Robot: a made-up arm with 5 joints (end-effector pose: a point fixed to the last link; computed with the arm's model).
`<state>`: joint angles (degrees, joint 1 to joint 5).
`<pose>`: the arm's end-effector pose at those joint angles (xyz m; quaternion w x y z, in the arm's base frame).
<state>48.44 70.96 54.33 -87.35 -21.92</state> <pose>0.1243 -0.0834 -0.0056 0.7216 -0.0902 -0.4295 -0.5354</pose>
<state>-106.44 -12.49 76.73 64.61 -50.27</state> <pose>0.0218 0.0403 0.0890 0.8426 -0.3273 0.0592 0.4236</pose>
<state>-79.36 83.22 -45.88 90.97 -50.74</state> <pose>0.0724 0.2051 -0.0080 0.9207 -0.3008 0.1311 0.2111</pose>
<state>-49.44 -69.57 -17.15 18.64 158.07</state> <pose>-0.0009 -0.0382 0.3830 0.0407 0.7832 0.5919 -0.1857</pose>
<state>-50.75 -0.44 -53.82 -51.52 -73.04</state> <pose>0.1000 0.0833 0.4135 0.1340 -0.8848 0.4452 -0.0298</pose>
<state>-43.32 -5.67 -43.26 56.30 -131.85</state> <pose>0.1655 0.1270 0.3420 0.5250 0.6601 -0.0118 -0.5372</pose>
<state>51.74 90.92 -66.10 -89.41 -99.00</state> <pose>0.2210 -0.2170 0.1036 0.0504 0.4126 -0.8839 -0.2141</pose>
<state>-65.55 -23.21 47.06 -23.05 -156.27</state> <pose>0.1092 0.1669 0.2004 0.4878 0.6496 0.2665 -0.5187</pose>
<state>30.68 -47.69 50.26 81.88 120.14</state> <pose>0.1188 -0.0380 0.1684 0.7265 -0.0465 -0.0133 0.6855</pose>
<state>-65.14 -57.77 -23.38 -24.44 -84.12</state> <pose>0.0065 -0.0577 0.4035 0.1332 -0.9614 0.2393 -0.0256</pose>
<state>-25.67 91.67 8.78 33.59 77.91</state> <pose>0.1058 0.0389 -0.0750 0.5910 0.1568 0.3406 0.7143</pose>
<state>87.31 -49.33 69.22 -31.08 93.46</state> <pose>0.0542 -0.1308 0.2005 0.6345 -0.7726 -0.0136 0.0186</pose>
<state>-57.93 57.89 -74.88 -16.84 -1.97</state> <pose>0.1980 0.2638 0.2436 0.4210 0.4589 -0.7535 0.2107</pose>
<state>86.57 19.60 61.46 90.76 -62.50</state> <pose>0.0510 -0.0500 0.0951 0.1837 0.1209 0.6436 -0.7331</pose>
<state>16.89 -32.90 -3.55 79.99 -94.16</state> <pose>0.1619 -0.0294 0.2825 0.5016 0.2537 -0.3020 -0.7700</pose>
